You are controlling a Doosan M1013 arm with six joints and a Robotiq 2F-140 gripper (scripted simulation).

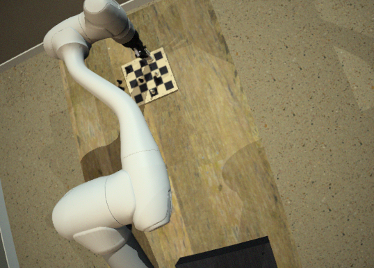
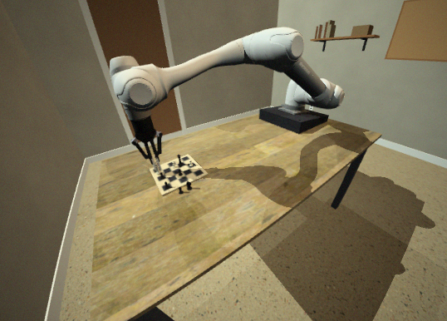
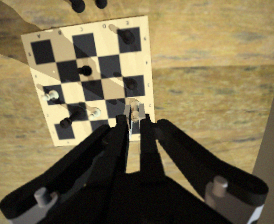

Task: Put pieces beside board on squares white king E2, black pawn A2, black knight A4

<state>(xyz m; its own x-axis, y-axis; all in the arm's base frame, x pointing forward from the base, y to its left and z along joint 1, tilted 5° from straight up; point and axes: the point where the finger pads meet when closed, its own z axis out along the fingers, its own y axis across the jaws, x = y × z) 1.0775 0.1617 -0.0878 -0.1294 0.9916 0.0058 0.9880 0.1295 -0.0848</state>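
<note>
The white king lies 3 cm below my hand. From my hand the other things lie so: chessboard: 8 cm behind, 3 cm to the left, 7 cm below.
</note>
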